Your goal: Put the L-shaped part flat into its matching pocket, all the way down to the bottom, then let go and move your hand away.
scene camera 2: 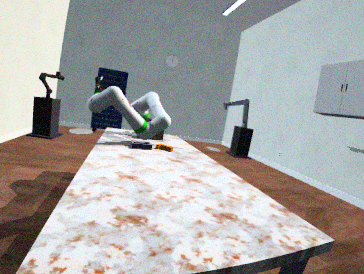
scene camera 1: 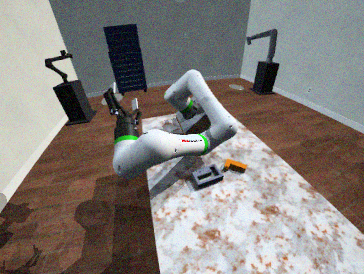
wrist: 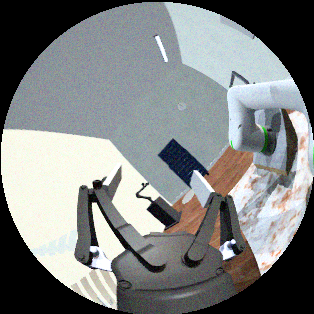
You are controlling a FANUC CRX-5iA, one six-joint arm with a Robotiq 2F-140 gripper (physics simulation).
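Pixels of known places: gripper, fingertip midpoint: (scene camera 2: 105, 85) (scene camera 1: 124, 92) (wrist: 157, 174); arm's base, link origin: (scene camera 1: 191, 111) (wrist: 267, 140).
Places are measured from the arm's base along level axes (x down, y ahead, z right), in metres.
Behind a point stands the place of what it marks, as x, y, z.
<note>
The orange L-shaped part (scene camera 1: 236, 166) @(0.096, 0.515, -0.140) (scene camera 2: 164, 147) @(0.103, 0.512, -0.136) lies on the table beside the grey block with the pocket (scene camera 1: 210, 183) @(0.107, 0.581, 0.030) (scene camera 2: 141, 146) @(0.102, 0.579, 0.031), to its right in both scene views. The recess in the block shows dark; its floor and exact outline are too blurred to tell. My gripper (scene camera 1: 124, 96) @(-0.288, 0.281, 0.388) (wrist: 157, 174) @(-0.288, 0.281, 0.388) is wide open and empty. It points up and away, high and off the table's left side, far from the part and the block. Neither the part nor the block shows in the wrist view.
The marbled table (scene camera 1: 250, 225) @(0.120, 0.805, -0.071) (scene camera 2: 165, 200) @(0.120, 1.264, -0.066) carries my white arm's base at its far end. My forearm (scene camera 1: 165, 145) @(-0.241, 0.661, 0.218) reaches across the table's left edge, behind the block. A dark blue cabinet (scene camera 1: 125, 60) (wrist: 177, 157) and two pedestals with small arms (scene camera 1: 74, 102) (scene camera 1: 265, 77) stand beyond.
</note>
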